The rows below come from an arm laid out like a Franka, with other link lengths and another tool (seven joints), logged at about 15 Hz.
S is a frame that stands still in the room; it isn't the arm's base.
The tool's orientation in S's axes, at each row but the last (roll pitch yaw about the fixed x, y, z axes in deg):
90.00 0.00 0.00
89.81 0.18 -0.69
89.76 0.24 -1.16
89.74 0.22 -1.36
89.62 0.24 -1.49
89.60 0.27 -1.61
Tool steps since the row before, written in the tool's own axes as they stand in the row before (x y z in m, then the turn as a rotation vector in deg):
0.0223 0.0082 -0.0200 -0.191 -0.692 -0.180
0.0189 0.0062 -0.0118 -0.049 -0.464 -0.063
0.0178 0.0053 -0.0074 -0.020 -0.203 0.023
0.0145 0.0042 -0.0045 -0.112 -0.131 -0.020
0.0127 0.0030 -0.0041 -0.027 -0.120 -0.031
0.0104 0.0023 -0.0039 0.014 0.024 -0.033
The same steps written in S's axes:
0.0223 0.0200 0.0082 -0.191 0.180 -0.692
0.0191 0.0116 0.0061 -0.050 0.062 -0.464
0.0180 0.0071 0.0052 -0.021 -0.023 -0.203
0.0146 0.0042 0.0041 -0.112 0.022 -0.131
0.0128 0.0038 0.0029 -0.027 0.031 -0.120
0.0105 0.0036 0.0022 0.015 0.033 0.024

